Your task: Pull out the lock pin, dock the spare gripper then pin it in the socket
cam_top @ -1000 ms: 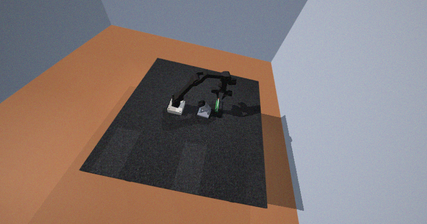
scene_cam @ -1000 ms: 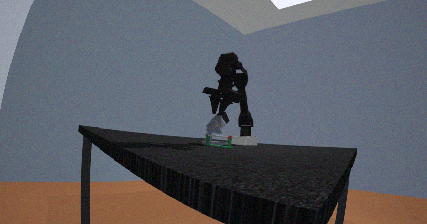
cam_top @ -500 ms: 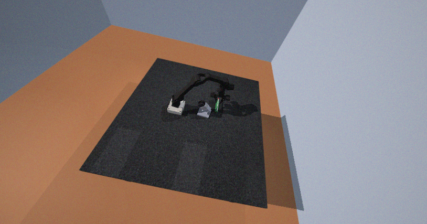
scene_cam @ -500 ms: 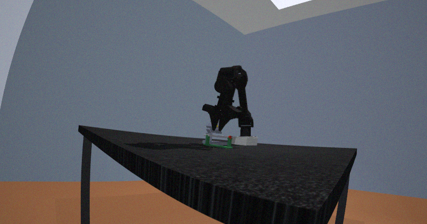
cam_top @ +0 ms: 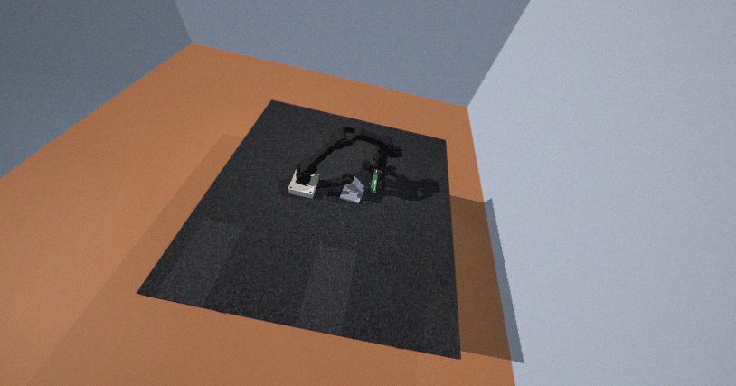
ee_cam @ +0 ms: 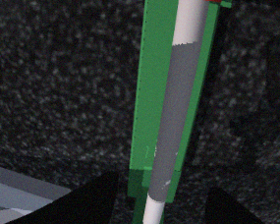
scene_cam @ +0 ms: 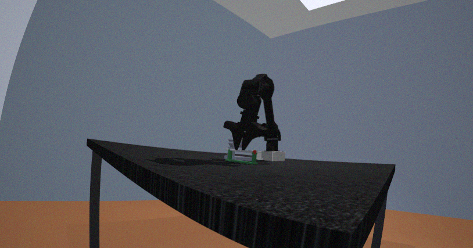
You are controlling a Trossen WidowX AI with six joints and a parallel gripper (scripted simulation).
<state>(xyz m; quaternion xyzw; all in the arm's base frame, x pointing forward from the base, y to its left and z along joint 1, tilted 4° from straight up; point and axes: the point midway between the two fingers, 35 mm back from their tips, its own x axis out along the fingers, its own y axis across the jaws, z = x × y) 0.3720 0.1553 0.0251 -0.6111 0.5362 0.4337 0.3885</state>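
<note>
The green cradle is 1 cm to the left of my gripper tip and 2 cm below it. Round my gripper tip: spare gripper (11 cm behind, 12 cm to the right, 7 cm above); then grey mount (9 cm behind, 12 cm to the right, 1 cm above).
</note>
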